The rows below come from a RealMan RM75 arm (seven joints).
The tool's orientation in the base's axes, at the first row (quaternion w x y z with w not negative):
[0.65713 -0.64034 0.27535 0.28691]
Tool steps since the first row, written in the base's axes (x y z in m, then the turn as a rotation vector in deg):
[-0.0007 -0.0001 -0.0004 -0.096 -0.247 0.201]
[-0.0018 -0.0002 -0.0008 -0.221 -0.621 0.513]
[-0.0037 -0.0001 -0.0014 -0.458 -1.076 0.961]
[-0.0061 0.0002 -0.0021 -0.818 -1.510 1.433]
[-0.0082 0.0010 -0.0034 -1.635 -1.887 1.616]
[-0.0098 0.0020 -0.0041 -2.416 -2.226 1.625]
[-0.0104 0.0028 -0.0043 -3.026 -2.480 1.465]
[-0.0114 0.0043 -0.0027 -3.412 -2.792 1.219]
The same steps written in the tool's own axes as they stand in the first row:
[-0.0002 0.0008 -0.0001 -0.218 -0.071 -0.241]
[-0.0007 0.0019 -0.0002 -0.540 -0.199 -0.605]
[-0.0015 0.0037 -0.0001 -1.040 -0.339 -1.046]
[-0.0026 0.0059 0.0002 -1.641 -0.406 -1.464]
[-0.0031 0.0083 0.0009 -2.343 0.060 -1.831]
[-0.0037 0.0100 0.0019 -2.891 0.618 -2.166]
[-0.0039 0.0106 0.0027 -3.198 1.169 -2.421]
[-0.0057 0.0102 0.0043 -3.290 1.614 -2.737]

